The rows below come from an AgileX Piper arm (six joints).
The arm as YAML. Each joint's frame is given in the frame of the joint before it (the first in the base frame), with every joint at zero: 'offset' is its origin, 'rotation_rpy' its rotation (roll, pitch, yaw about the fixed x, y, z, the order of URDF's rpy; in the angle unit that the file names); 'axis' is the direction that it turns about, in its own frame. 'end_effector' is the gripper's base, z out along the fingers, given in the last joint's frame.
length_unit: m
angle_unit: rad
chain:
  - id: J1
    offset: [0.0, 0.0, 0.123]
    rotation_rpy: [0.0, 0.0, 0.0]
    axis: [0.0, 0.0, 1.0]
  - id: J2
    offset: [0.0, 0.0, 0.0]
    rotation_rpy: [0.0, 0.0, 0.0]
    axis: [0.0, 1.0, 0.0]
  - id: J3
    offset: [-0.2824, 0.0, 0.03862]
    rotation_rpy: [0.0, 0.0, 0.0]
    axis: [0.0, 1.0, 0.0]
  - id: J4
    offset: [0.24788, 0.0, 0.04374]
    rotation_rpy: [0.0, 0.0, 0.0]
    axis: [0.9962, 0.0, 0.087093]
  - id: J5
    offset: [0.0, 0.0, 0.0]
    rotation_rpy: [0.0, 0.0, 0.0]
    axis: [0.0, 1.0, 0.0]
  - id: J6
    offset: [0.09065, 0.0, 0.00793]
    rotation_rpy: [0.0, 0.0, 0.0]
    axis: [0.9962, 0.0, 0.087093]
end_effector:
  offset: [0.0, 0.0, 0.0]
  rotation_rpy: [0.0, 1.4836, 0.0]
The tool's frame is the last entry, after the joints.
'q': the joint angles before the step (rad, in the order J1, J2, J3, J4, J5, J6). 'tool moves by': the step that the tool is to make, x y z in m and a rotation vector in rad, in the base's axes. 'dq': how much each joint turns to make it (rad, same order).
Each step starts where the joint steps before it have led.
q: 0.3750, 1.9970, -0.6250, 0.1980, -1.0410, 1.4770
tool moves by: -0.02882, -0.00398, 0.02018, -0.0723, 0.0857, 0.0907
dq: 0.0000, -0.1680, 0.0990, -0.0739, 0.1720, -0.0410
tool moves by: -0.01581, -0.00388, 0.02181, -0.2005, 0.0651, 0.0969
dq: 0.0000, -0.1600, 0.0170, -0.0001, 0.2620, -0.2100
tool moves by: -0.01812, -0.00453, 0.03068, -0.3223, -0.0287, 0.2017
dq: 0.0000, -0.1830, -0.0010, 0.0040, 0.2559, -0.3880
